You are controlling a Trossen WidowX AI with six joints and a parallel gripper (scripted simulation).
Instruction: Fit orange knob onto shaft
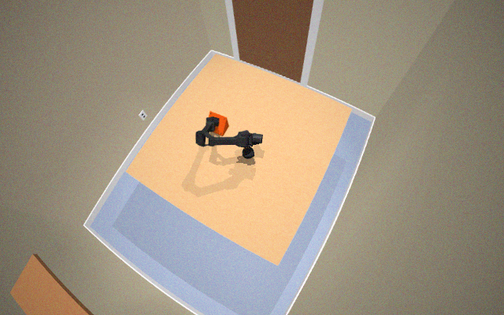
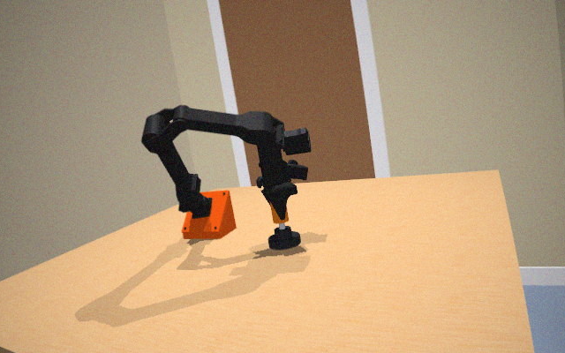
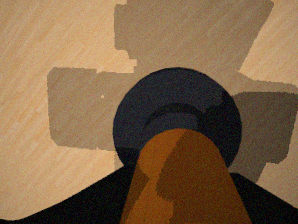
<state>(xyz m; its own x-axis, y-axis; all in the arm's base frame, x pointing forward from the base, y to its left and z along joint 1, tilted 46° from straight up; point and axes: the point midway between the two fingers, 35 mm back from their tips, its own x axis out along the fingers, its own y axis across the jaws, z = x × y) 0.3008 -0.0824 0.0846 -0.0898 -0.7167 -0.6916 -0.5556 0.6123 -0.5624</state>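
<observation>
My gripper tip is 3 cm below the orange knob. Round my gripper tip: round pedestal 4 cm below.
</observation>
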